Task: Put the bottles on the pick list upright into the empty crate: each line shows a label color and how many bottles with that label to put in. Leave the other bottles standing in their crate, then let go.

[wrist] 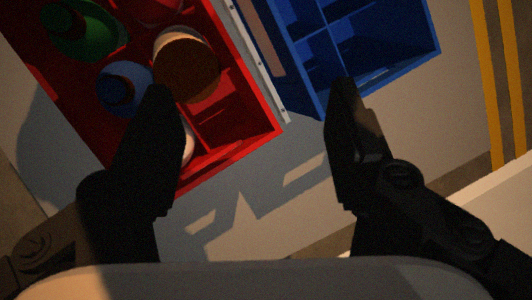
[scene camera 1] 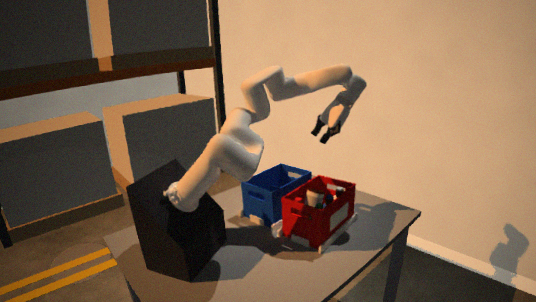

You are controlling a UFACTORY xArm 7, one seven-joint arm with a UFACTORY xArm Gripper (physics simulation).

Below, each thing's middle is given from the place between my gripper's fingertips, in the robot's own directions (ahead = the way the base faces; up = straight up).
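As for the blue bottle [wrist: 120, 86], my gripper is 280 mm above it at this moment, while being 70 mm past it and 90 mm to the left of it.
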